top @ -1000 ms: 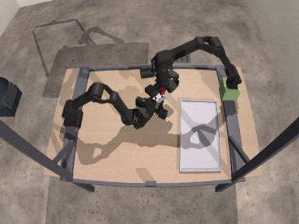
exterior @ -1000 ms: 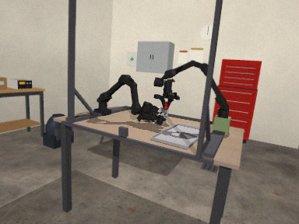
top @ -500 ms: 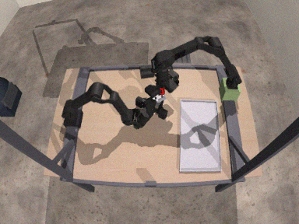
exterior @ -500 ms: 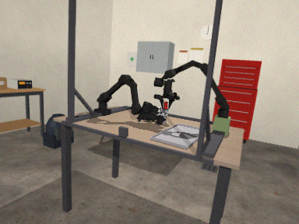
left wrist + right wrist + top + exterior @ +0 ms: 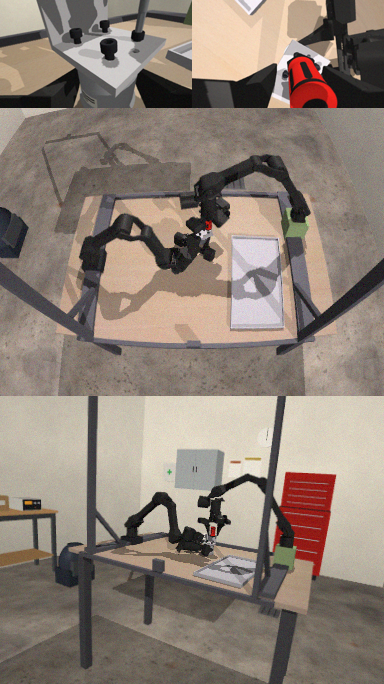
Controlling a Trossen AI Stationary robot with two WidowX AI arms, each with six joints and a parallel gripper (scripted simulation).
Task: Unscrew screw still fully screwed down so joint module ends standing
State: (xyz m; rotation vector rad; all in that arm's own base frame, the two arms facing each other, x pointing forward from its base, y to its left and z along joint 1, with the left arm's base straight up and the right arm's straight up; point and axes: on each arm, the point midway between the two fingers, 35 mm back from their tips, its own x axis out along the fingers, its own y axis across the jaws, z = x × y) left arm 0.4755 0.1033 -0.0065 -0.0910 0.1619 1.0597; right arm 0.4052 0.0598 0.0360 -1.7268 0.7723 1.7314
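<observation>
My right hand is 20 mm above the red screwdriver. The rest, counted from my right hand: dark frame rail (280 mm ahead, 140 mm below, 10 mm to the left); joint module (120 mm below, 20 mm to the left, 10 mm ahead); l-shaped bracket (70 mm below, 20 mm to the left, 20 mm ahead).
The joint module lies 2 cm to the right of my left hand, 2 cm ahead of it and 1 cm below it. The rest, counted from my left hand: red screwdriver 9 cm above, 4 cm to the right; then dark frame rail 28 cm ahead, 3 cm to the right, 3 cm below; then l-shaped bracket 4 cm above, 2 cm to the right, 2 cm ahead.
</observation>
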